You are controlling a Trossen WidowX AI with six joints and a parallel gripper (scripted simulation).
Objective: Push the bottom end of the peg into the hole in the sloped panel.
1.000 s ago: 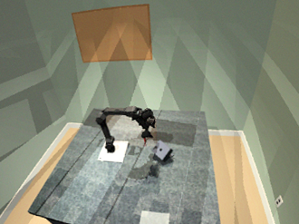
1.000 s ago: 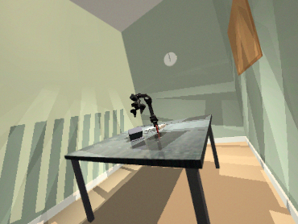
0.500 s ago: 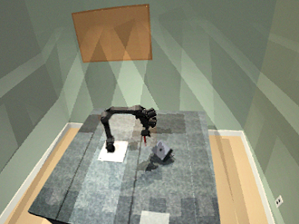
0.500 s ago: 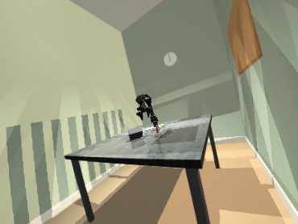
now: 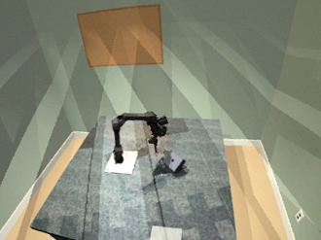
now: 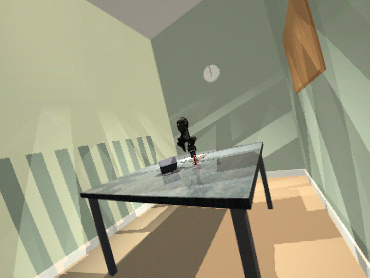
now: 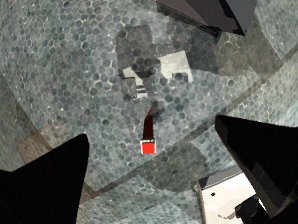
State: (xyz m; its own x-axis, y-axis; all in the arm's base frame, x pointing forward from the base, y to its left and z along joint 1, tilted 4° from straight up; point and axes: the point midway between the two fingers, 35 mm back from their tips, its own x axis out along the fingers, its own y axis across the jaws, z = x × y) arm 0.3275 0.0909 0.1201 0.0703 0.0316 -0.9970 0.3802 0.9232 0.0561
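The red peg lies 30 mm behind my gripper tip, 20 mm to the left of it and 70 mm below it. From my gripper tip the other things lie so: panel 110 mm ahead, 160 mm to the right, 70 mm below.
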